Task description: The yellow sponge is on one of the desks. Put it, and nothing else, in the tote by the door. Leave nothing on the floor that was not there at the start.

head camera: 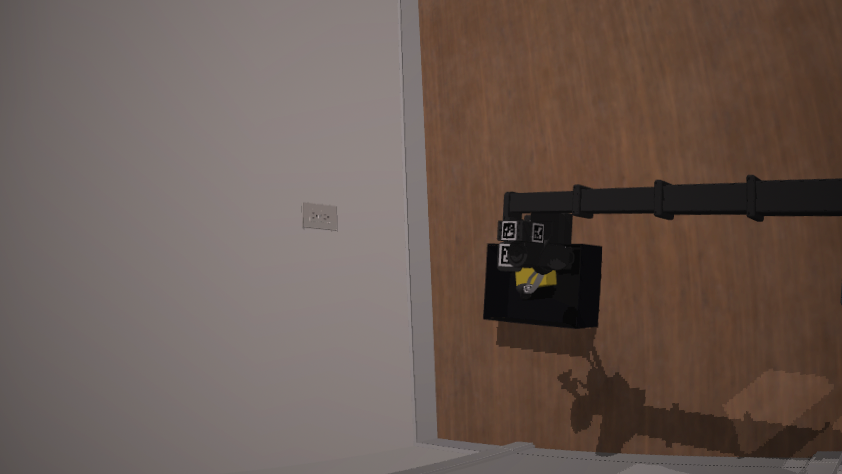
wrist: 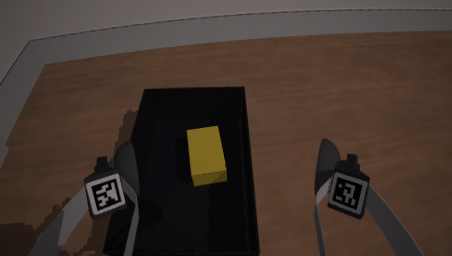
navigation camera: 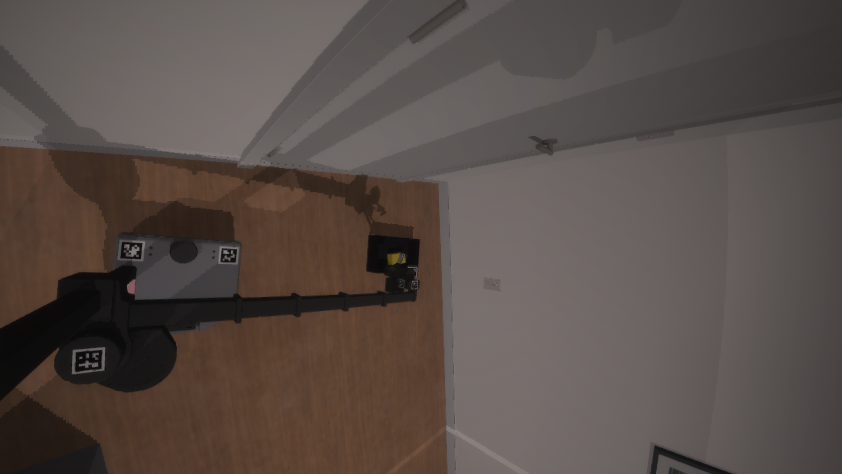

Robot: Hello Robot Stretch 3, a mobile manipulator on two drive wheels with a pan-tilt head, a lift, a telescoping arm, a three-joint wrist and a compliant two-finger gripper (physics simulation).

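Frame: origin at the robot's base, x left, y up, z ahead, level; centimetres.
Where they show: gripper, fingertip midpoint: (wrist: 226, 160); robot's base, link origin: (navigation camera: 183, 250).
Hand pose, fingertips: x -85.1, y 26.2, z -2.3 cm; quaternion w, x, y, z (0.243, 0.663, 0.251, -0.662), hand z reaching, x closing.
Things, the pixels of their top centre, and the offset from my fingertips. Level surfaces: height alone.
- yellow sponge, top centre: (wrist: 205, 148) (head camera: 530, 274) (navigation camera: 399, 258) dx -14.7, dy -21.4, dz +3.9 cm
- black tote, top centre: (wrist: 187, 152) (head camera: 529, 284) (navigation camera: 399, 255) dx -10.7, dy -16.2, dz +6.2 cm
- wooden floor, surface height: dy -26.2 cm
The yellow sponge (head camera: 549, 279) (navigation camera: 393, 257) (wrist: 206, 151) lies inside the black tote (head camera: 589, 288) (navigation camera: 377, 253) (wrist: 195, 103), nearer its right wall in the wrist view. The tote stands on the floor close to the wall corner. My gripper (wrist: 226, 160) is open above the tote. Its fingers are spread wide and stand apart from the sponge, with the left finger over the tote's left side and the right finger outside its right wall in the wrist view. In the head view my wrist covers part of the tote, and a finger covers part of the sponge.
My long arm (head camera: 701, 198) (navigation camera: 318, 303) reaches out from my base (navigation camera: 176, 276) across the wooden floor (head camera: 648, 105). A wall with an outlet (head camera: 319, 216) (navigation camera: 492, 283) stands beyond the tote. A pale door with a handle (navigation camera: 545, 145) is beside that corner.
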